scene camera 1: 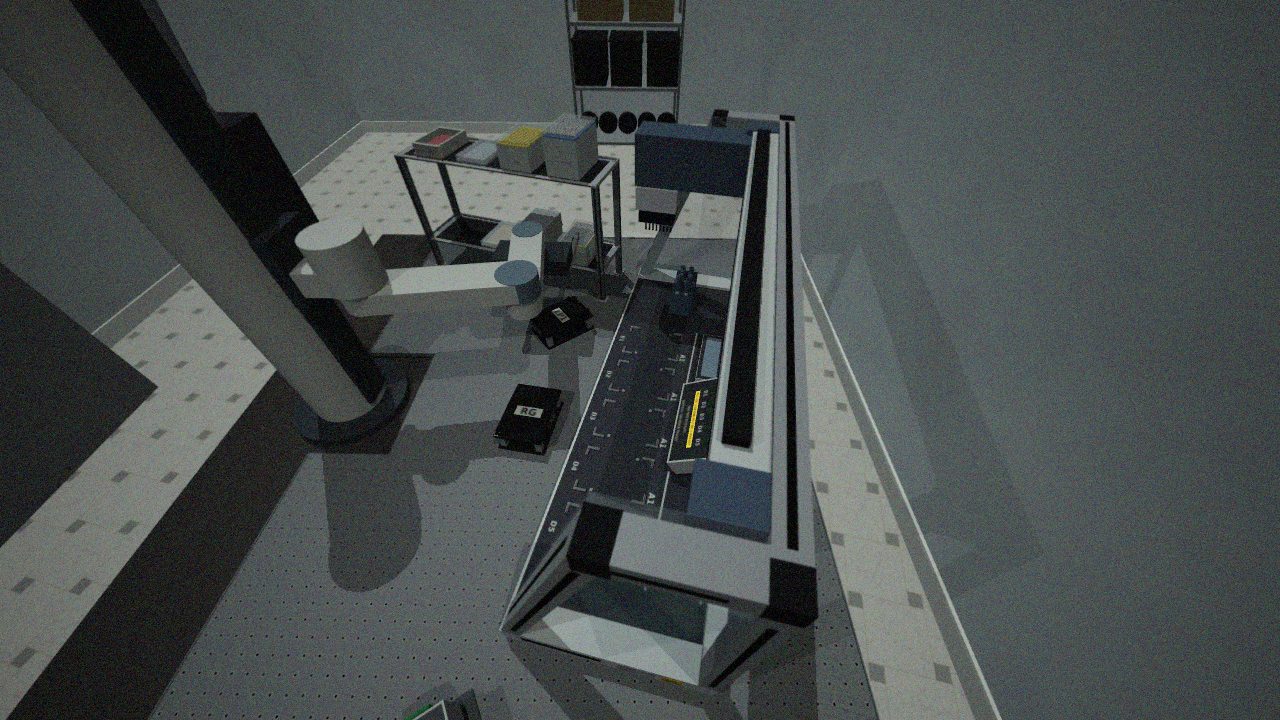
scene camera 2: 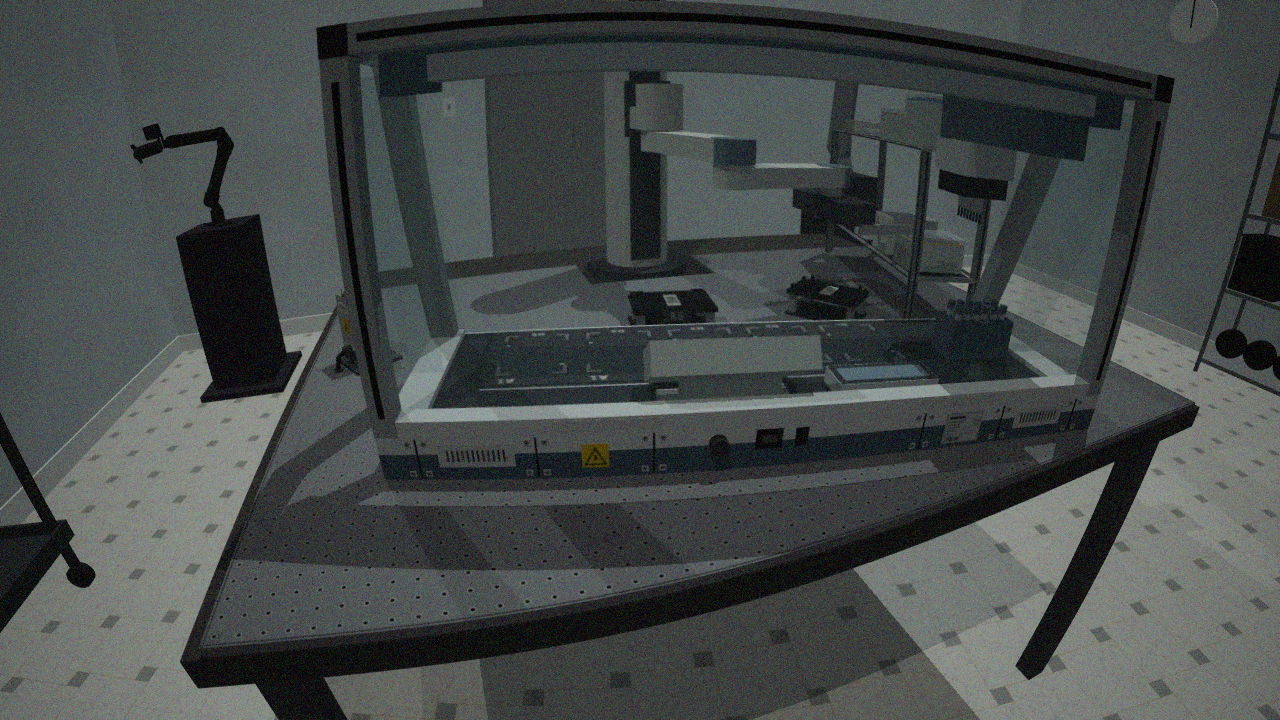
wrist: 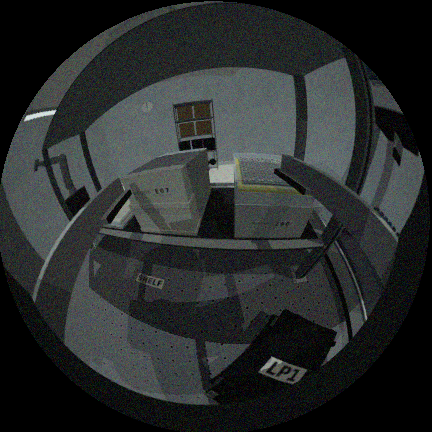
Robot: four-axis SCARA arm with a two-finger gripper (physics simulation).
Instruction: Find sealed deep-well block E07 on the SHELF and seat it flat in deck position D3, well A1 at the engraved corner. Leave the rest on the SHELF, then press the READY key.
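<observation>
Sealed block E07 [wrist: 162, 200] [scene camera 1: 547, 217], pale and two-tiered, stands upright on the lower board of the SHELF rack [wrist: 215, 242] [scene camera 1: 601, 237]. My gripper [wrist: 200, 167] is open and empty, in front of that board. In the wrist view its left finger is just left of E07; its right finger overlaps the yellow-rimmed box [wrist: 272, 215], marked 200, to the right of E07. Whether the fingers reach beside E07 is unclear. Deck position D3 [scene camera 1: 629, 420] is bare between its corner marks. The READY key cannot be made out.
Several boxes, one yellow-topped [scene camera 1: 521, 148], stand on the upper board above. Black nest LP1 [wrist: 300, 345] [scene camera 1: 561, 322] lies before the rack, with black nest RG [scene camera 1: 529, 417] farther along the table. The framed deck enclosure [scene camera 1: 689, 559] and blue gantry head [scene camera 1: 689, 159] stand beside them.
</observation>
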